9 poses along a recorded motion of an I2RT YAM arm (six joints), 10 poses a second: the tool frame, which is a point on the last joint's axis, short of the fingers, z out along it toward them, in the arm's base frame.
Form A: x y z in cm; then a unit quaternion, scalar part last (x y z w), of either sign.
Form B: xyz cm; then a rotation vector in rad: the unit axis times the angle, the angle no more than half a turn. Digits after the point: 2 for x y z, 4 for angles.
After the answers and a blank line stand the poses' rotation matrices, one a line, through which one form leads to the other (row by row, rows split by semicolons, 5 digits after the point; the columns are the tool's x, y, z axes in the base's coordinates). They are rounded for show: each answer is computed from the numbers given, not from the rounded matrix.
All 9 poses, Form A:
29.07, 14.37, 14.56, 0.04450, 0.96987, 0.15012, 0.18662
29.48, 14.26, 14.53, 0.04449, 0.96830, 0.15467, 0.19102
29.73, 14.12, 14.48, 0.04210, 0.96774, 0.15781, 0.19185
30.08, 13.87, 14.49, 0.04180, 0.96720, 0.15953, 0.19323
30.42, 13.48, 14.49, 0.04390, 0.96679, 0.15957, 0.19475
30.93, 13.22, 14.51, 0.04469, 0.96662, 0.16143, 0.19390
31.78, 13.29, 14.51, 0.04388, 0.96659, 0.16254, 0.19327
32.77, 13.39, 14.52, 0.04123, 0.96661, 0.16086, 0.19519
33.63, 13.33, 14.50, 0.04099, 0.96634, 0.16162, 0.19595
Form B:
29.07, 14.37, 14.56, 0.1253, 2.7308, 0.4227
29.48, 14.26, 14.53, 0.1250, 2.7199, 0.4345
29.73, 14.12, 14.48, 0.1182, 2.7171, 0.4431
30.08, 13.87, 14.49, 0.1173, 2.7135, 0.4476
30.42, 13.48, 14.49, 0.1231, 2.7102, 0.4473
30.93, 13.22, 14.51, 0.1253, 2.7109, 0.4527
31.78, 13.29, 14.51, 0.1231, 2.7118, 0.4560
32.77, 13.39, 14.52, 0.1156, 2.7090, 0.4508
33.63, 13.33, 14.50, 0.1148, 2.7071, 0.4528

-0.92638 0.03029 0.37536; 0.14235 0.95097 0.27459; -0.34864 0.30781 -0.88527
-0.92306 0.02707 0.38369; 0.14525 0.94820 0.28254; -0.35617 0.31653 -0.87918
-0.92284 0.02093 0.38461; 0.14203 0.94665 0.28928; -0.35803 0.32159 -0.87658
-0.92183 0.01921 0.38712; 0.14251 0.94561 0.29244; -0.36044 0.32475 -0.87443
-0.92029 0.02273 0.39057; 0.14704 0.94522 0.29144; -0.36255 0.32564 -0.87322
-0.92081 0.02379 0.38928; 0.14900 0.94389 0.29475; -0.36042 0.32941 -0.87269
-0.92144 0.02200 0.38789; 0.14766 0.94331 0.29726; -0.35936 0.33118 -0.87245
-0.92040 0.01691 0.39061; 0.14250 0.94485 0.29488; -0.36408 0.32707 -0.87205
-0.91985 0.01588 0.39195; 0.14256 0.94440 0.29629; -0.36546 0.32842 -0.87097

